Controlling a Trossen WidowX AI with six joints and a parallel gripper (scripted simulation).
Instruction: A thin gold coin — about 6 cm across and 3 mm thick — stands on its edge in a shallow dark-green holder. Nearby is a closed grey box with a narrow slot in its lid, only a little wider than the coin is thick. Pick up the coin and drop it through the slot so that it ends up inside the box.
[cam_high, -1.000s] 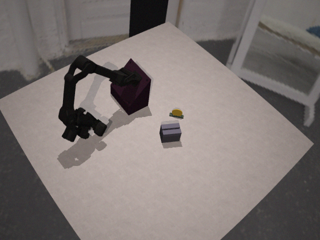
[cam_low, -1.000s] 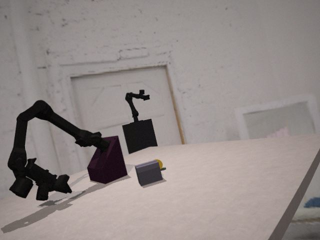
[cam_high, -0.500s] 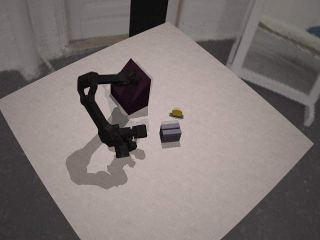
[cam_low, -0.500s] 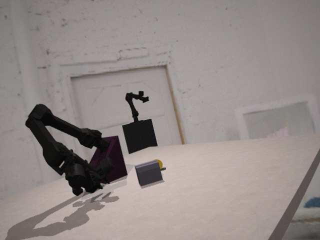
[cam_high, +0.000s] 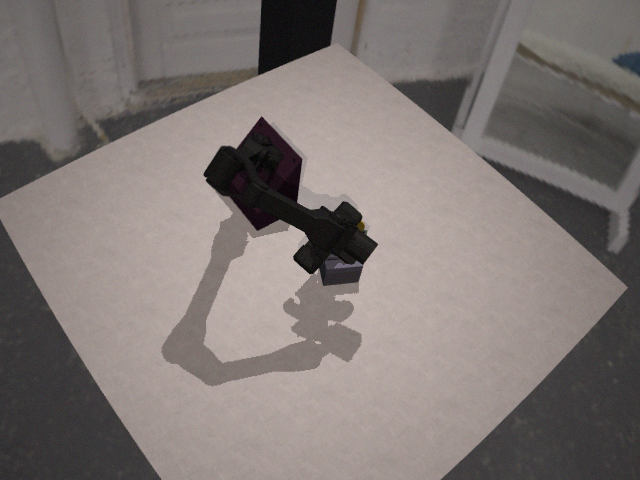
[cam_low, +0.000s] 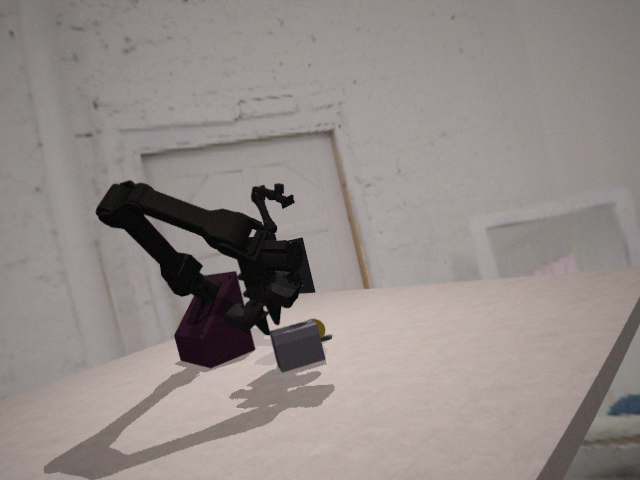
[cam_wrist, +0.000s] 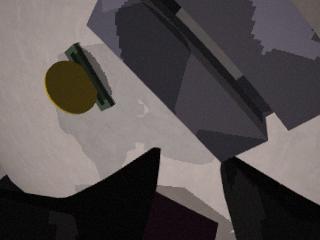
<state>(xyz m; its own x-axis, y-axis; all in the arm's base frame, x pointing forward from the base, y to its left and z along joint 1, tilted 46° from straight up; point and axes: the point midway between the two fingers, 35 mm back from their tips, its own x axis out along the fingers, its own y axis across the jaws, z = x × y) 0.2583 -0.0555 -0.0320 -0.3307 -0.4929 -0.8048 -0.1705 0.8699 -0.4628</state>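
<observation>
Now: the coin 3 cm behind my gripper tip, 13 cm to the left of it and 5 cm below it.
</observation>
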